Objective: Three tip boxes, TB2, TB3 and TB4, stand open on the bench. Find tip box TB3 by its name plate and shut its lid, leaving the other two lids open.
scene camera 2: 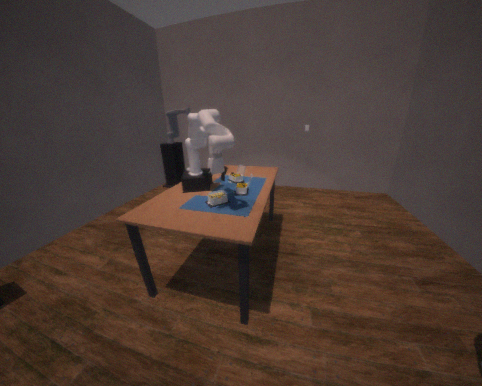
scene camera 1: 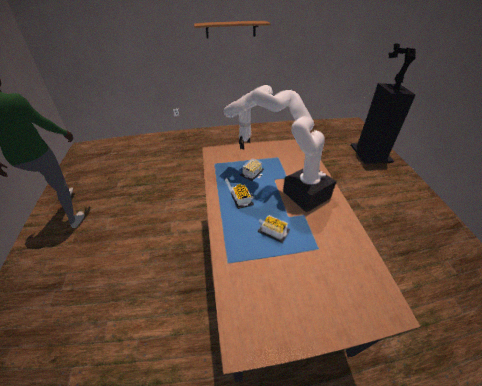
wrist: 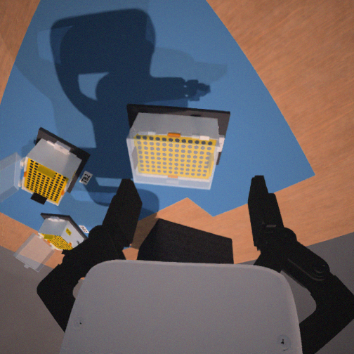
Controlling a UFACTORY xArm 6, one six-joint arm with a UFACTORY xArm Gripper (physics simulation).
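Pixels of known places: gripper, fingertip midpoint: (scene camera 2: 217, 182) (scene camera 1: 245, 145); arm's base at its link origin: (scene camera 2: 195, 173) (scene camera 1: 310, 178).
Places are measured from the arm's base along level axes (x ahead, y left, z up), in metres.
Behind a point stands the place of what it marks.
A tip box (scene camera 1: 252, 169) {x 0.341, y -0.189, z -0.056 m} (scene camera 2: 218, 198) {x 0.362, y -0.284, z -0.067 m} (wrist: 174, 155) at the mat's far end in scene camera 1 has its clear lid down over the yellow tip rack; its name plate is edge-on and unreadable. The box with plate TB2 (scene camera 1: 242, 194) {x 0.429, y 0.027, z -0.076 m} (scene camera 2: 242, 188) {x 0.456, y -0.044, z -0.065 m} (wrist: 50, 172) stands beside it, its lid open. The third tip box (scene camera 1: 274, 227) {x 0.296, y 0.367, z 0.010 m} (scene camera 2: 236, 177) {x 0.299, y 0.227, z -0.081 m} (wrist: 62, 235) also has its lid open; its plate is too small to read surely. My gripper (scene camera 1: 242, 143) {x 0.380, y -0.322, z 0.052 m} (scene camera 2: 224, 173) (wrist: 191, 189) is open and empty, above the bench near the lid-down box, not touching it.
The boxes stand on a blue mat (scene camera 1: 245, 250) {x 0.445, y 0.398, z -0.133 m} (scene camera 2: 200, 204) {x 0.228, y -0.316, z -0.133 m} (wrist: 270, 145) on the wooden bench (scene camera 1: 300, 300) {x 0.215, y 0.698, z -0.136 m} (scene camera 2: 160, 212) {x 0.028, y -0.508, z -0.136 m}. The black base block (scene camera 1: 305, 194) {x 0.064, y 0.126, z -0.011 m} (scene camera 2: 196, 182) {x 0.060, y -0.093, z -0.052 m} (wrist: 185, 242) of the arm is beside the mat. A person (scene camera 1: 22, 130) stands left of the bench in scene camera 1.
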